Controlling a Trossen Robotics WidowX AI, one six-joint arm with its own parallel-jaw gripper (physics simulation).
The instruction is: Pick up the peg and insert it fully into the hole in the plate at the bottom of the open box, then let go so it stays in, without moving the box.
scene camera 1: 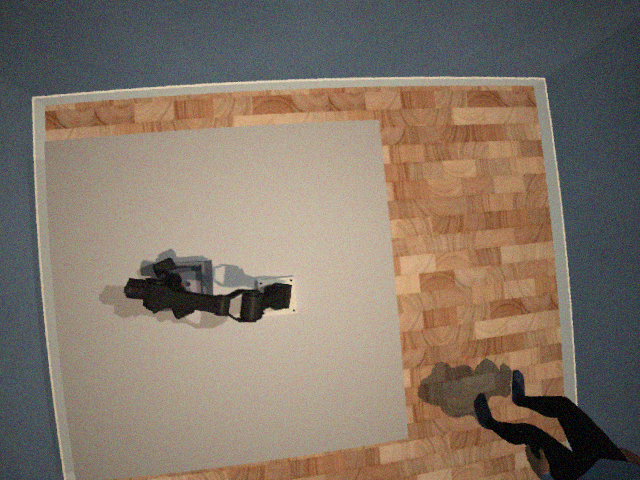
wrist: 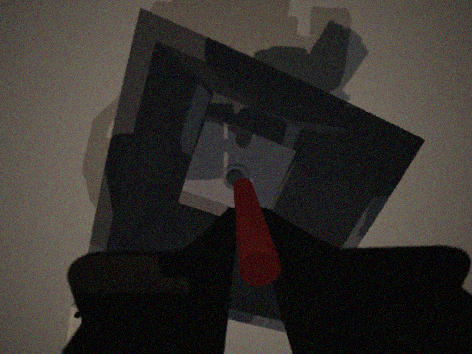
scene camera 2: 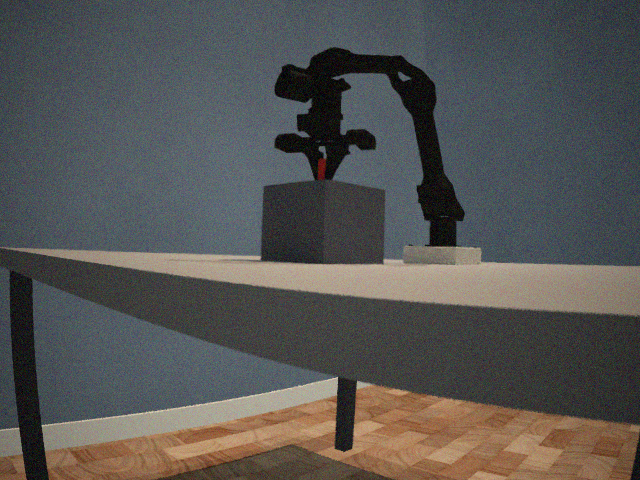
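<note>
The red peg is held nearly upright, its upper end standing above the fingertips. My gripper is shut on the peg, with its fingertips at the rim of the grey open box. In the wrist view the peg's lower end shows just beside the round hole in the pale plate, overlapping its lower right edge. Whether the peg touches the plate is unclear. The box walls hide the lower end in scene camera 2. The arm covers the peg in scene camera 1.
The box stands on the pale table, close to the arm's white base. A person is at the lower right of scene camera 1, beyond the table edge. Shadows of the arm fall across the box and table.
</note>
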